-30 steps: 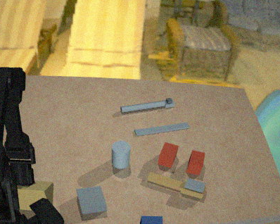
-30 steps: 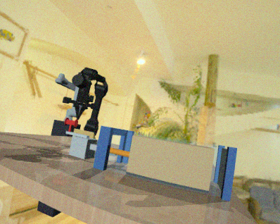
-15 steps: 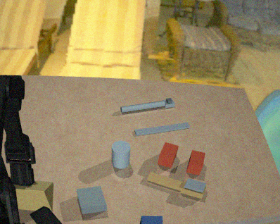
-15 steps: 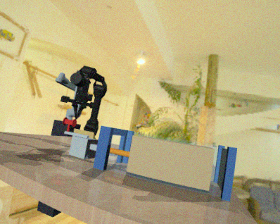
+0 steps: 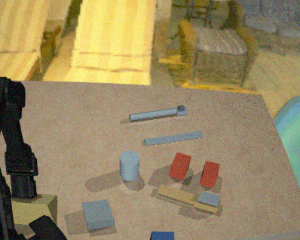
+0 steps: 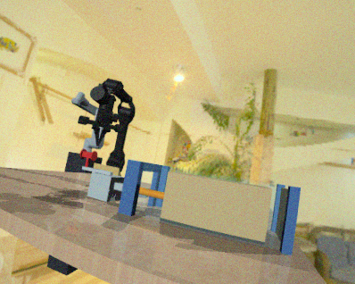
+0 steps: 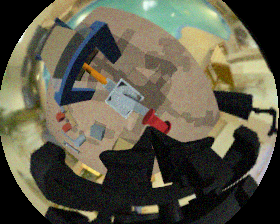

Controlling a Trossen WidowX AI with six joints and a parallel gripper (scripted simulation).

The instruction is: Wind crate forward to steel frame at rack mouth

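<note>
Right now my gripper tip is 60 mm above the red spool-shaped piece, 30 mm past it and 10 mm to the left of it. From my gripper tip the other things lie so: winch handle: 90 mm below, 10 mm ahead; grey winch: 160 mm below, 60 mm ahead; blue frame: 230 mm ahead, 80 mm below, 10 mm to the right.
</note>
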